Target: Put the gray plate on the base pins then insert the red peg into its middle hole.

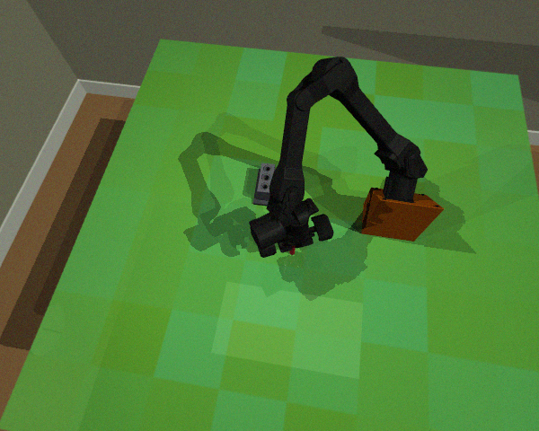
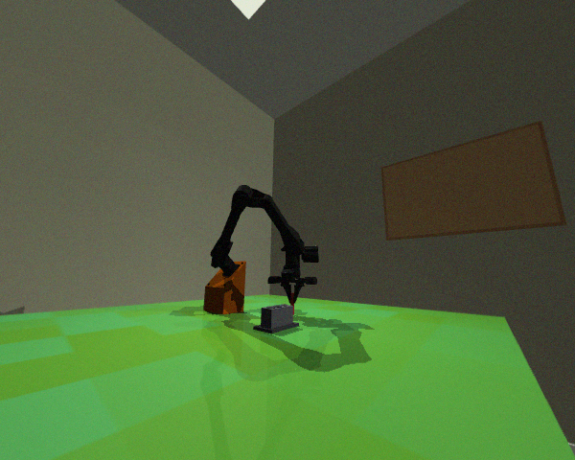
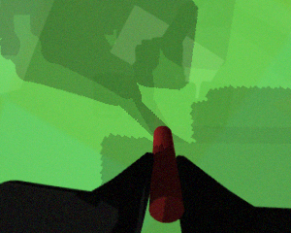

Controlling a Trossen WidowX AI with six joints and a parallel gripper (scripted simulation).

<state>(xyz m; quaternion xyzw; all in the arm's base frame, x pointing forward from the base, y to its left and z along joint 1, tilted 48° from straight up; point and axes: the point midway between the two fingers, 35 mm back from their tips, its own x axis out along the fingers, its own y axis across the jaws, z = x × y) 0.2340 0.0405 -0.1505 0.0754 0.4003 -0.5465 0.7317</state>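
My gripper tip is now 120 mm short of the gray plate and 180 mm to the left of it. Also, from my gripper tip: red peg right at my gripper tip.
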